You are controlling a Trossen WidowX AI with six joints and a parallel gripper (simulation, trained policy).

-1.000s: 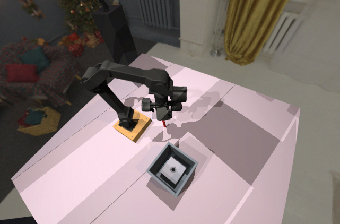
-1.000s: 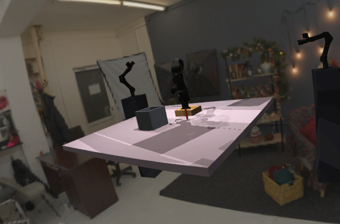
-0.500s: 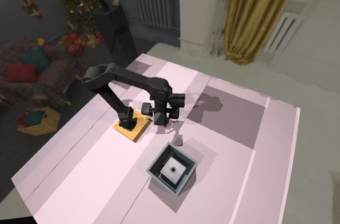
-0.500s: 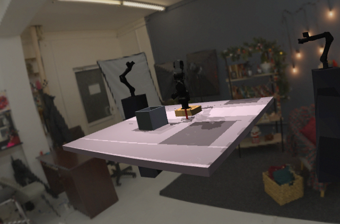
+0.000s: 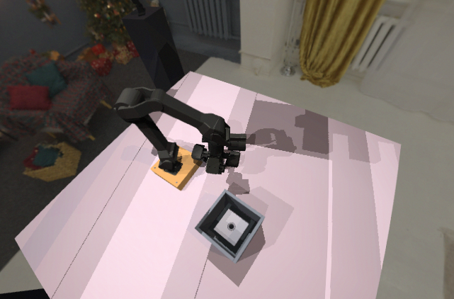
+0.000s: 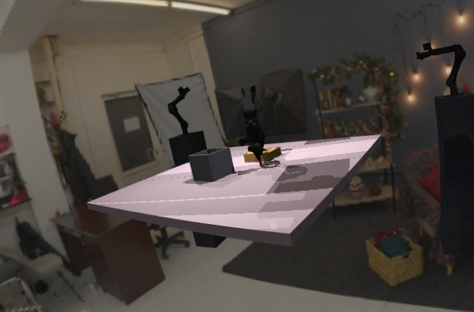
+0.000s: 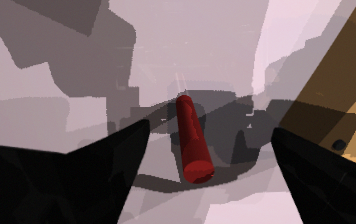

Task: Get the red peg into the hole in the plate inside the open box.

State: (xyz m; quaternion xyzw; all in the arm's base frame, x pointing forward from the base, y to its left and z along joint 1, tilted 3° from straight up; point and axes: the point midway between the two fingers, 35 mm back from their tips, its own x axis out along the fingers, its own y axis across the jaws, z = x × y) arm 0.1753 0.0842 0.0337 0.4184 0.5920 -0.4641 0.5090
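The red peg lies 10 mm ahead of my gripper tip. Round my gripper tip: light plate (160 mm ahead, 210 mm to the right).
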